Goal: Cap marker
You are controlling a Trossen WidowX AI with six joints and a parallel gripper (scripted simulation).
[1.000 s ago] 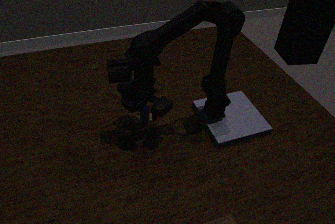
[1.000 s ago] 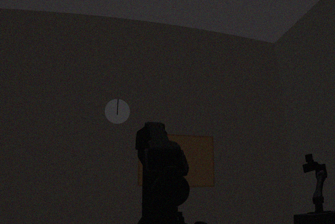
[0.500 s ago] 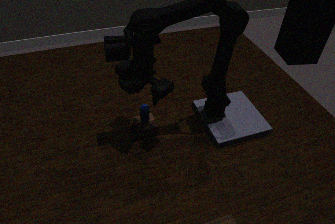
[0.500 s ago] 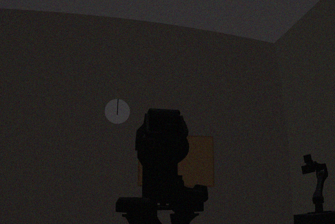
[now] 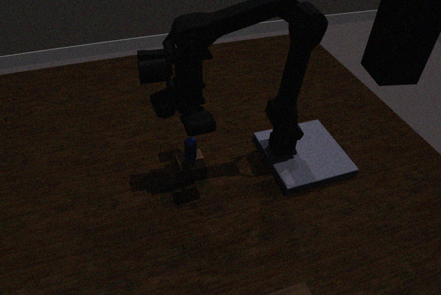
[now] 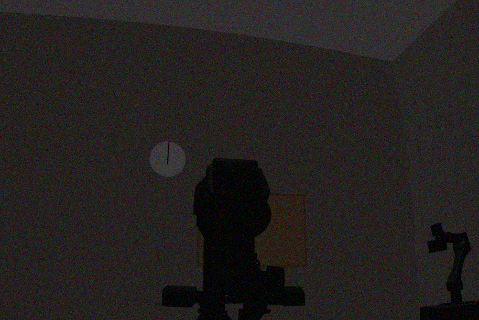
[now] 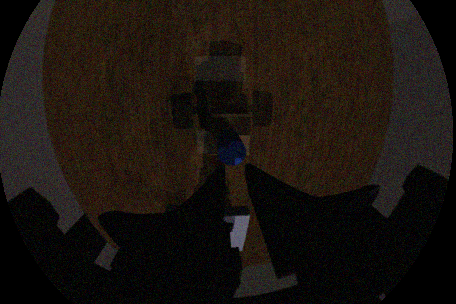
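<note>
My gripper tip is 6 cm above the marker cap.
</note>
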